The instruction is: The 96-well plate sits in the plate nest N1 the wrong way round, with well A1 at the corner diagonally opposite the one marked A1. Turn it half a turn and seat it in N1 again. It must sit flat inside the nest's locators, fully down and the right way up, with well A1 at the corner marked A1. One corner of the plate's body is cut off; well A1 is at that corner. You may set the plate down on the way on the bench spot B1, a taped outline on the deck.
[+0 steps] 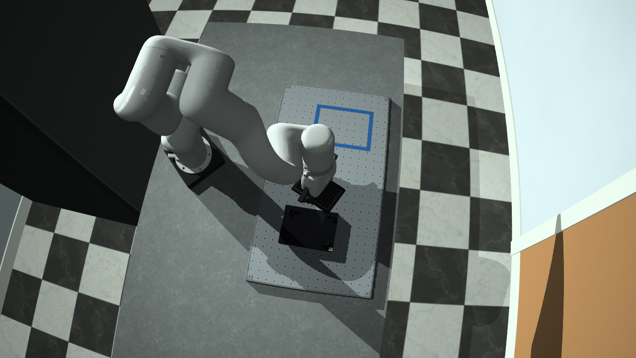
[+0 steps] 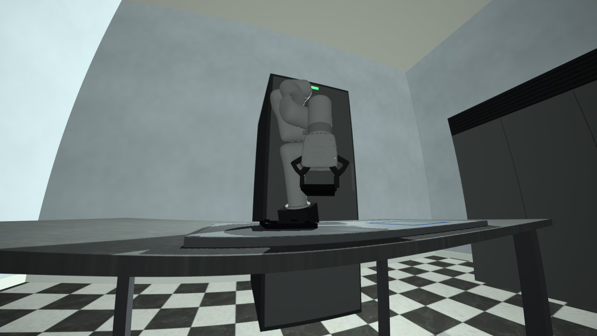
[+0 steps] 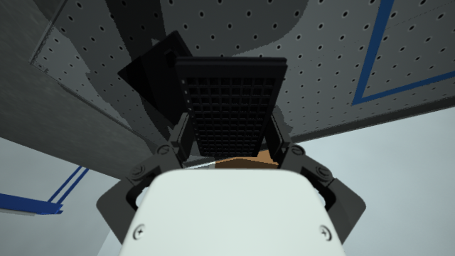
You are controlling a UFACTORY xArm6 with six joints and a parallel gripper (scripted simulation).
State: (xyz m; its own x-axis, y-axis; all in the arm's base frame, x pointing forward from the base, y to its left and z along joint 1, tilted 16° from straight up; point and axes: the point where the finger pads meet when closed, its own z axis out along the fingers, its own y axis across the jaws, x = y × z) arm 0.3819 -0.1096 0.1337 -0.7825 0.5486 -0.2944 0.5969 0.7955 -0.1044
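The black plate nest N1 lies 30 mm behind my hand, 90 mm to the right of it and 100 mm below it. Round my hand: black 96-well plate (10 mm below); small white A1 mark (30 mm ahead, 160 mm to the right, 100 mm below).
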